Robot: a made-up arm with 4 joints. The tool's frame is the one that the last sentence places. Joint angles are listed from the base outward.
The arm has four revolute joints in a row. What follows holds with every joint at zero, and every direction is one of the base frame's.
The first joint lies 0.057 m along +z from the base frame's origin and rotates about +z.
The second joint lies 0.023 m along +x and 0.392 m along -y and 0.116 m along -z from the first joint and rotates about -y.
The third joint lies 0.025 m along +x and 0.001 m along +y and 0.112 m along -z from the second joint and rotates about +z.
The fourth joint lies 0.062 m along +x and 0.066 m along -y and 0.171 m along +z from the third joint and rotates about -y.
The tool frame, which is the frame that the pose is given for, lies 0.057 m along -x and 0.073 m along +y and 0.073 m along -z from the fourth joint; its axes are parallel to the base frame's.
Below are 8 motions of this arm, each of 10 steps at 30 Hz.
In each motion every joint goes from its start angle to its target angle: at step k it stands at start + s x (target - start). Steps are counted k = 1, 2, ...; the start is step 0. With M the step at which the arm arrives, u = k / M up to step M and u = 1 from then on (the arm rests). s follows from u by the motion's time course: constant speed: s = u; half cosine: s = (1 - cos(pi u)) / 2; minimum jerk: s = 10 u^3 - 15 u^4 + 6 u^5.
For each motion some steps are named. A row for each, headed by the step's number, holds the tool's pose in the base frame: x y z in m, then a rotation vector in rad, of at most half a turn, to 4 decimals.
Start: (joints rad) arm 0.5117 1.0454 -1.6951 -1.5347
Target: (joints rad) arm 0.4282 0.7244 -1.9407 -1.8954
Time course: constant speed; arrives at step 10
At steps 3, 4, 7, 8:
3: 0.1308 -0.3673 0.0385 1.5365 0.8901 -0.1377
4: 0.1298 -0.3700 0.0422 1.5589 0.9310 -0.1551
7: 0.1272 -0.3784 0.0524 1.6335 1.0452 -0.2076
8: 0.1265 -0.3811 0.0555 1.6609 1.0801 -0.2252

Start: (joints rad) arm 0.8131 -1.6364 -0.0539 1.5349
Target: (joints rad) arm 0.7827 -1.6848 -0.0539 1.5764
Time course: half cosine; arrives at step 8
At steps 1, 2, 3, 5, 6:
1: 0.2920 -0.2606 -0.2168 -0.0922 0.0742 0.8119
2: 0.2908 -0.2619 -0.2170 -0.0924 0.0750 0.8089
3: 0.2890 -0.2639 -0.2174 -0.0926 0.0763 0.8043
5: 0.2846 -0.2686 -0.2181 -0.0931 0.0793 0.7936
6: 0.2827 -0.2706 -0.2184 -0.0933 0.0806 0.7891

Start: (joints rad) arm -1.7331 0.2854 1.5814 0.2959
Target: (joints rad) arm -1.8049 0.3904 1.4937 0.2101
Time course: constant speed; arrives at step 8
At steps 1, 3, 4, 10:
1: -0.3661 0.0144 -0.0796 -0.3199 -0.2569 -0.1267
3: -0.3676 0.0205 -0.0780 -0.3498 -0.2333 -0.1656
4: -0.3683 0.0236 -0.0772 -0.3645 -0.2216 -0.1852
10: -0.3707 0.0365 -0.0740 -0.4214 -0.1750 -0.2649

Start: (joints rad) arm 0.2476 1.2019 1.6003 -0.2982
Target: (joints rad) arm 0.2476 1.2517 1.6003 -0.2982
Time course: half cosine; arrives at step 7
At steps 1, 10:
1: 0.1226 -0.3869 -0.0397 -1.0582 -0.8569 1.4106
10: 0.1217 -0.3871 -0.0396 -1.0853 -0.8973 1.3844

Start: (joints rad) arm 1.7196 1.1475 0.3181 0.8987
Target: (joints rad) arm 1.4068 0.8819 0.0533 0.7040
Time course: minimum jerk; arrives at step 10
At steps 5, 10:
5: 0.3711 0.0993 0.0063 1.4006 -1.4472 1.2752
10: 0.3928 0.0428 -0.0106 1.1011 -1.3071 1.1374

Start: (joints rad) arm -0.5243 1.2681 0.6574 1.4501
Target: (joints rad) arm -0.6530 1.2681 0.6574 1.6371
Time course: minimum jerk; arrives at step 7
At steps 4, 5, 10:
4: -0.1238 -0.2829 0.0632 -0.6399 -2.4929 0.7192
5: -0.1330 -0.2766 0.0659 -0.6660 -2.5165 0.7297
10: -0.1389 -0.2724 0.0676 -0.6831 -2.5314 0.7372

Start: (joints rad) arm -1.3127 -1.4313 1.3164 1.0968
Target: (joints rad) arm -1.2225 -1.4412 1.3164 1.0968
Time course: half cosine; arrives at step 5
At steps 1, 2, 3, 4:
1: -0.2801 -0.0809 -0.1057 1.1964 -0.5478 -0.7189
2: -0.2783 -0.0871 -0.1056 1.2028 -0.5322 -0.7009
3: -0.2758 -0.0947 -0.1056 1.2104 -0.5129 -0.6787
4: -0.2736 -0.1008 -0.1055 1.2164 -0.4973 -0.6608

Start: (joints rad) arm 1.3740 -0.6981 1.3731 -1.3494
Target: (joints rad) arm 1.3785 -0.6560 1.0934 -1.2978
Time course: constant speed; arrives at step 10
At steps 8, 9, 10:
8: 0.4188 0.0085 0.0103 -1.7812 1.3293 2.1351
9: 0.4183 0.0078 0.0106 -1.7662 1.3359 2.1068
10: 0.4178 0.0070 0.0108 -1.7510 1.3421 2.0787

